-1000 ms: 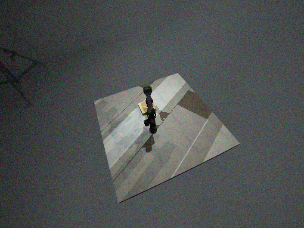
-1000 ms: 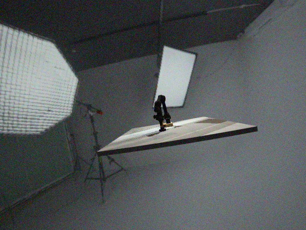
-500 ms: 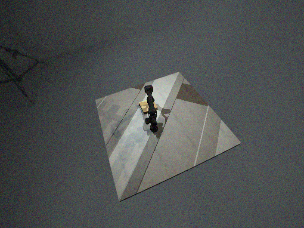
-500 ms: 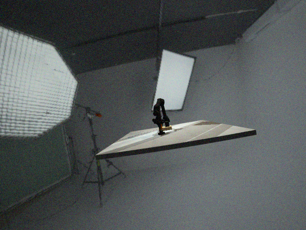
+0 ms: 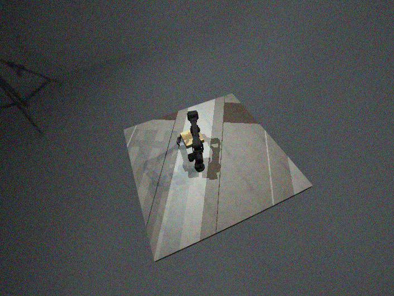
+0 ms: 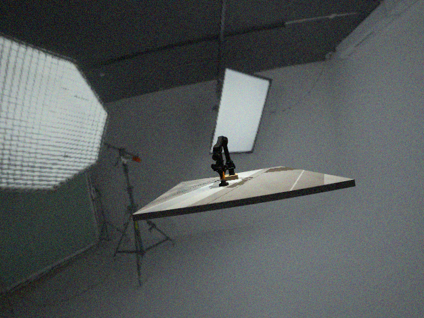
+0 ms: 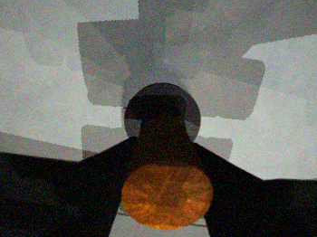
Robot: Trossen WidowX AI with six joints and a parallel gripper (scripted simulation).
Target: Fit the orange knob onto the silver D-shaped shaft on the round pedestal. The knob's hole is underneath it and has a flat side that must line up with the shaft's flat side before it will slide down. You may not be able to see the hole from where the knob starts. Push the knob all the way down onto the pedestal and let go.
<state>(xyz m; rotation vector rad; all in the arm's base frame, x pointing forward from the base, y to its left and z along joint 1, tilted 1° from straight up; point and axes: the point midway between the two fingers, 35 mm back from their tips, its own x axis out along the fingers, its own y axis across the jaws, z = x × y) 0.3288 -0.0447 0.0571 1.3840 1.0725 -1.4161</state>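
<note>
Now: the orange knob 30 mm above my gripper tip. Round my gripper tip: dark round pedestal: 40 mm below.
</note>
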